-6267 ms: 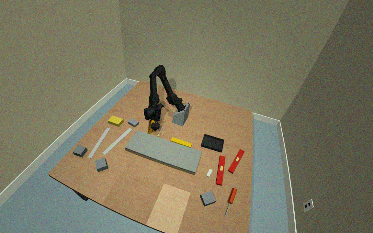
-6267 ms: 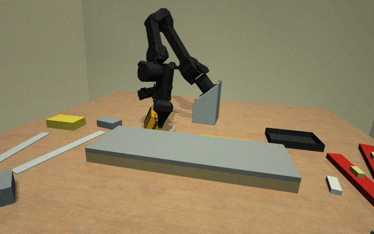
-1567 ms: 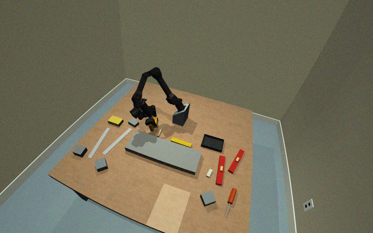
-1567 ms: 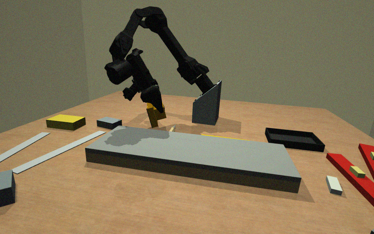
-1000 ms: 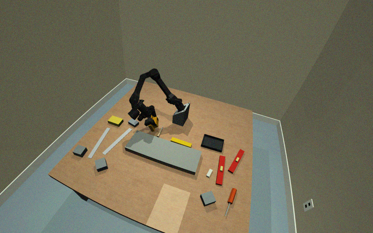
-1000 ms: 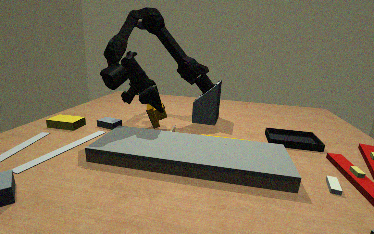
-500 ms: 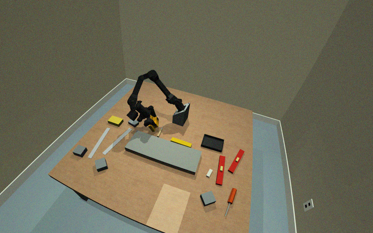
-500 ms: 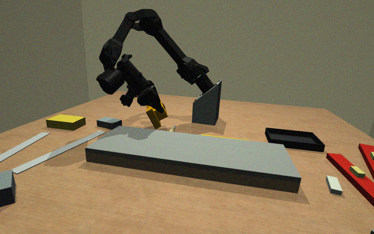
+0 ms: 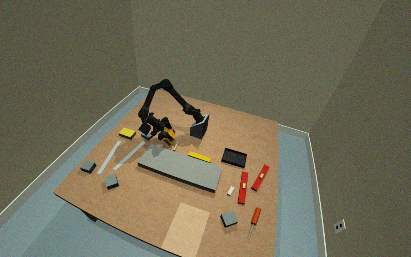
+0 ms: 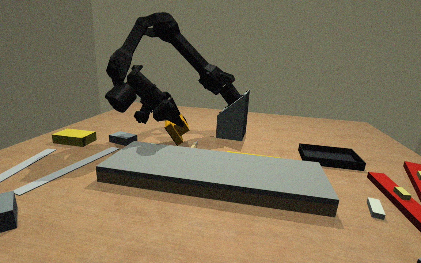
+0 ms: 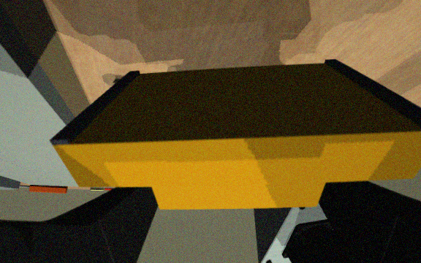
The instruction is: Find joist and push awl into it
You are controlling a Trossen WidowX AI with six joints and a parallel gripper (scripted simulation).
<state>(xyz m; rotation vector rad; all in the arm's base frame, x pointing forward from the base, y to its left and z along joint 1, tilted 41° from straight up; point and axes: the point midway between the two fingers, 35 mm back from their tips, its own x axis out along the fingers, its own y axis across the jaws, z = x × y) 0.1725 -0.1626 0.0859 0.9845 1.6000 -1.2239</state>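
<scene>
Now: gripper tip 1 cm past the yellow stud finder and 1 cm to the left of it. From my gripper tip the other things lie so: thin yellow bar (7 cm ahead, 23 cm to the left, 7 cm below); then awl (1 cm ahead, 4 cm to the left, 7 cm below); then grey block (2 cm ahead, 20 cm to the right, 7 cm below).
</scene>
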